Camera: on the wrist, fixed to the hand. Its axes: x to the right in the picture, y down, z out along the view.
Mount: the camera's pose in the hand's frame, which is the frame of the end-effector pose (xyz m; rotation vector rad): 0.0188 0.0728 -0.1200 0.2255 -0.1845 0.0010
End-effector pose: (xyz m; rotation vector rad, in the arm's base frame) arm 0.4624 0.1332 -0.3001 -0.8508 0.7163 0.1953
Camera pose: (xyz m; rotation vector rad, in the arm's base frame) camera 0.3854 0.0896 -0.4106 -0.6085 0.5538 0.1873
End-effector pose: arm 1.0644 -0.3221 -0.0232 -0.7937 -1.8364 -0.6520
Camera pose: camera 1.1835 -0.3591 0.0439 -0.7232 -2.0341 -0.3714
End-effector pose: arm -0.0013 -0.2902 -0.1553 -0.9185 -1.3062 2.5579
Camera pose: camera 0.0632 -0.2450 -0.2730 -0.6555 -1.0262 2.7732
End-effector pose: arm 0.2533 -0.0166 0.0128 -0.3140 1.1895 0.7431
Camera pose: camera 0.1212 -0.0275 -0.0370 -0.0559 1.0858 0.6178
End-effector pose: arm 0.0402 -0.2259 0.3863 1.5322 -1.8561 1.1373
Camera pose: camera -0.0513 -0.1349 0.4446 1.8157 -1.8978 1.2799
